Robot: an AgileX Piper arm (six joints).
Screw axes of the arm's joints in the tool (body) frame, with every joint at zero. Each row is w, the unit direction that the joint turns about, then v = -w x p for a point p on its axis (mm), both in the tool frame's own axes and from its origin. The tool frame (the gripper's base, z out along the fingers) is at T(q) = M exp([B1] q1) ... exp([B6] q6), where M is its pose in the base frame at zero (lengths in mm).
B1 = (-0.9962, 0, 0.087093, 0, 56.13, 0)
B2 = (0, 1, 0, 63.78, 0, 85.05)
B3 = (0, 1, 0, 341.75, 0, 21.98)
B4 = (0, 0, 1, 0, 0, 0)
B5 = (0, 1, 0, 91, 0, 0)
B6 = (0, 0, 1, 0, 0, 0)
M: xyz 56.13 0 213.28 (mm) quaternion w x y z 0.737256 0 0.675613 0
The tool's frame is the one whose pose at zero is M.
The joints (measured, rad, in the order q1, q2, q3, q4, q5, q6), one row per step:
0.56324 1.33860 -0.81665 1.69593 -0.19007 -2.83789
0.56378 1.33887 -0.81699 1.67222 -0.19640 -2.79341
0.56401 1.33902 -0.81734 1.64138 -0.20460 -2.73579
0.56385 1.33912 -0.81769 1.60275 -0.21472 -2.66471
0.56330 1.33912 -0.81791 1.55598 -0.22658 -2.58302
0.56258 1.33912 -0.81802 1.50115 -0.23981 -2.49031
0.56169 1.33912 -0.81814 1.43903 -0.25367 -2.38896
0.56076 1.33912 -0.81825 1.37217 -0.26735 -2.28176
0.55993 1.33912 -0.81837 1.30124 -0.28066 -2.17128
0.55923 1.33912 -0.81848 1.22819 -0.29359 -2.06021
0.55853 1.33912 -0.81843 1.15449 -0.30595 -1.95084
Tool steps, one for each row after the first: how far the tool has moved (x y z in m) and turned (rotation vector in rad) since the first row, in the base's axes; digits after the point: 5 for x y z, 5 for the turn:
0.00036 -0.00031 0.00039 0.01690 0.00140 -0.01444
0.00086 -0.00083 0.00097 0.03913 0.00253 -0.03329
0.00153 -0.00157 0.00175 0.06673 0.00282 -0.05627
0.00234 -0.00250 0.00276 0.09743 0.00090 -0.08146
0.00327 -0.00349 0.00400 0.13216 -0.00329 -0.10799
0.00427 -0.00444 0.00553 0.17018 -0.01013 -0.13392
0.00527 -0.00522 0.00728 0.21145 -0.01877 -0.15782
0.00623 -0.00577 0.00924 0.25440 -0.02921 -0.17818
0.00711 -0.00606 0.01135 0.29807 -0.04084 -0.19451
0.00788 -0.00613 0.01351 0.34131 -0.05294 -0.20652

